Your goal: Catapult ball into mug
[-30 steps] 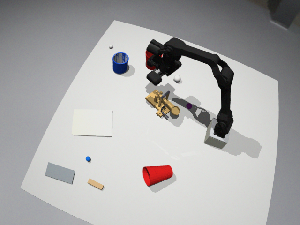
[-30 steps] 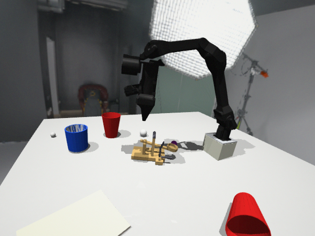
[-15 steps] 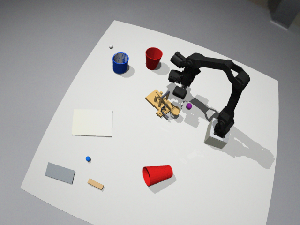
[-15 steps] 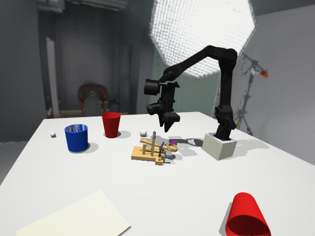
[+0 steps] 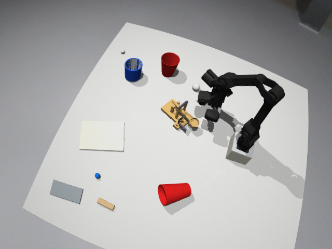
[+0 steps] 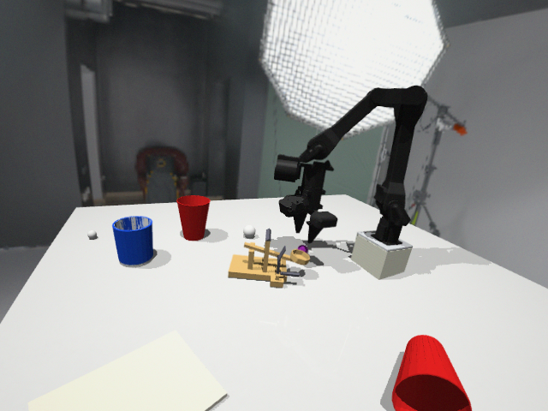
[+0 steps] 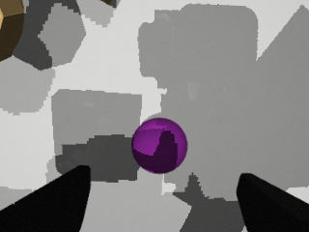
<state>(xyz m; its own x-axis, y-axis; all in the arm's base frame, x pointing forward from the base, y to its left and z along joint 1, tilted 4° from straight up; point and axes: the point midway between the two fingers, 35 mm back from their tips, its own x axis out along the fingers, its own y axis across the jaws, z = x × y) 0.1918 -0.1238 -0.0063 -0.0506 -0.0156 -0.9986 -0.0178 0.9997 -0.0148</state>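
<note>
Right now my gripper tip is 4 cm above the purple ball. Also, from my gripper tip: wooden catapult 12 cm ahead, 8 cm to the left; cream sheet 43 cm ahead, 29 cm to the left, 5 cm below; blue mug 44 cm ahead, 9 cm to the right, 3 cm below.
</note>
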